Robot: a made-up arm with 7 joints. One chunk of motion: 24 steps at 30 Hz.
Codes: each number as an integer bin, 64 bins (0 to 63) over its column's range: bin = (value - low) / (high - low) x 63, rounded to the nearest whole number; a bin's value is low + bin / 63 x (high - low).
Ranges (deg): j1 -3.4..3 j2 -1..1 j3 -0.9..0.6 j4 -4.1..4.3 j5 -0.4..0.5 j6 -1.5..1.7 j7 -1.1..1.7
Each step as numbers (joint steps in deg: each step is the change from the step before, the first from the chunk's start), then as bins.
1 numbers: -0.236 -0.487 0.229 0.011 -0.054 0.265 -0.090
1 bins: 31 16 47 31 24 35 23
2 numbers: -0.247 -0.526 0.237 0.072 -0.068 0.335 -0.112
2 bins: 31 15 48 31 23 36 22
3 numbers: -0.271 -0.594 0.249 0.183 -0.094 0.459 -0.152
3 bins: 31 13 48 32 21 39 21
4 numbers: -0.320 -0.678 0.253 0.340 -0.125 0.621 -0.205
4 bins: 30 10 48 33 19 42 20
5 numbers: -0.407 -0.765 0.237 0.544 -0.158 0.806 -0.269
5 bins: 29 7 48 35 17 45 19
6 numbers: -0.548 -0.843 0.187 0.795 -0.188 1.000 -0.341
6 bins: 28 5 46 37 15 49 17
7 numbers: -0.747 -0.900 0.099 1.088 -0.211 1.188 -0.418
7 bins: 26 3 42 39 13 53 15
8 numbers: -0.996 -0.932 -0.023 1.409 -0.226 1.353 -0.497
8 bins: 24 2 37 41 12 56 14
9 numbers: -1.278 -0.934 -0.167 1.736 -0.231 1.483 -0.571
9 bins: 21 2 31 44 12 59 12
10 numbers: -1.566 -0.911 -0.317 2.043 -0.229 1.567 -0.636
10 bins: 18 3 24 46 12 60 10
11 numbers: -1.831 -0.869 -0.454 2.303 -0.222 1.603 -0.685
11 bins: 15 4 19 48 12 61 9
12 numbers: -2.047 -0.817 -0.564 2.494 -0.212 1.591 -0.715
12 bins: 13 6 14 49 13 61 9
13 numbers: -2.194 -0.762 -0.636 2.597 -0.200 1.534 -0.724
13 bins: 12 7 11 50 14 60 8
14 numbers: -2.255 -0.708 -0.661 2.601 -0.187 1.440 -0.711
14 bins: 11 9 10 50 15 58 9
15 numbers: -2.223 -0.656 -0.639 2.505 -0.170 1.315 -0.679
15 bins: 12 11 11 50 16 55 9
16 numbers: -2.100 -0.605 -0.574 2.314 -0.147 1.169 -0.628
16 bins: 13 12 14 48 18 53 11
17 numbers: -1.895 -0.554 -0.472 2.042 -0.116 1.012 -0.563
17 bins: 15 14 18 46 20 49 12
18 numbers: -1.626 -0.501 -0.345 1.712 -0.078 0.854 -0.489
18 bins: 17 16 23 44 23 46 14
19 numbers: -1.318 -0.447 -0.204 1.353 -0.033 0.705 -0.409
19 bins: 20 17 29 41 26 43 16
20 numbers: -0.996 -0.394 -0.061 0.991 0.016 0.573 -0.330
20 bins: 24 19 35 38 29 41 17
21 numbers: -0.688 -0.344 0.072 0.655 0.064 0.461 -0.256
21 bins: 27 21 41 36 32 39 19
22 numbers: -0.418 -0.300 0.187 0.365 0.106 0.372 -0.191
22 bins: 29 22 46 33 35 37 20
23 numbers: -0.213 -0.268 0.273 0.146 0.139 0.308 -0.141
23 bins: 31 23 49 32 38 36 22
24 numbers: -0.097 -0.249 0.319 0.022 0.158 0.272 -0.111
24 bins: 33 24 51 31 39 35 22
